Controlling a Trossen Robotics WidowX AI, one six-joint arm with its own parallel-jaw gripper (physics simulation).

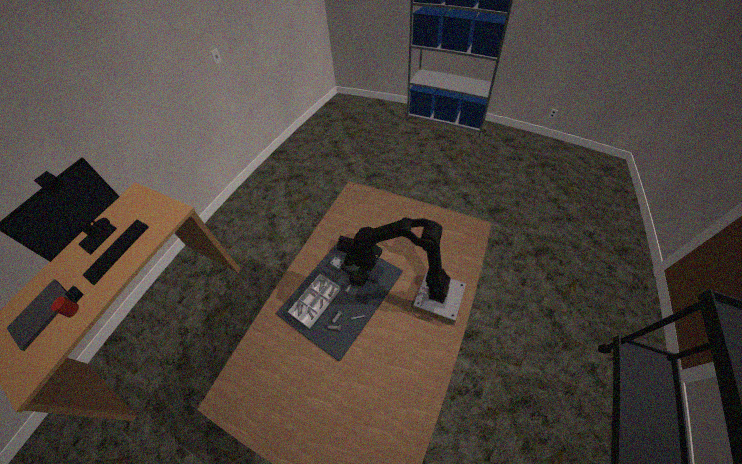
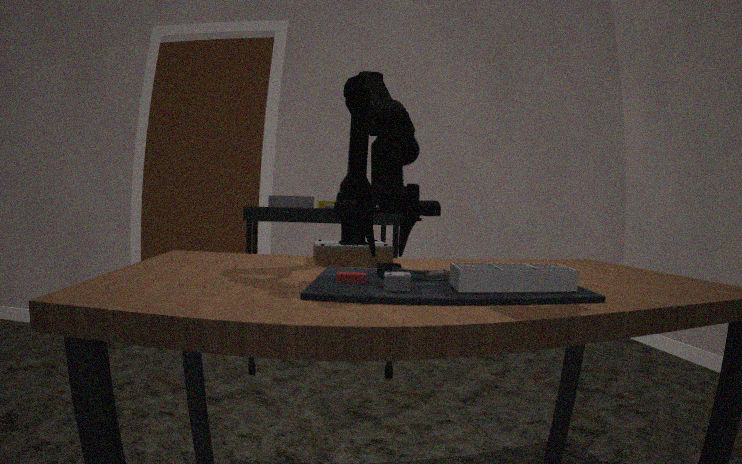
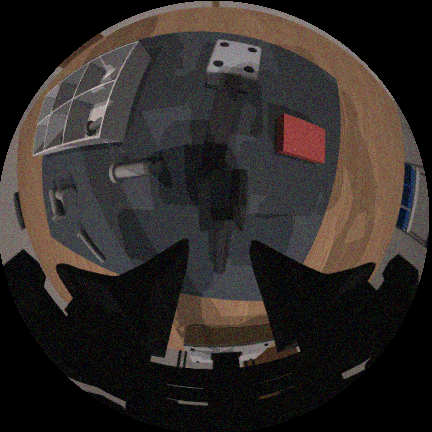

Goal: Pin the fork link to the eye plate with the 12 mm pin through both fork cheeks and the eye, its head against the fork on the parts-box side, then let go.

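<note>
The eye plate's pale four-hole base sits on the mat. A dark strip runs from it to the dark fork link, whose rod points toward the arm's base. Shadow hides the cheeks and eye, so I cannot tell how they sit. A grey headed pin lies on the mat between the fork and the parts box, its head away from the fork; I cannot confirm its diameter. My gripper is open and empty, pointing down above the fork link's rod end.
The compartmented parts box stands on the dark mat. A red block lies across the fork from it. A short headed pin and a thin pin lie near the mat's edge.
</note>
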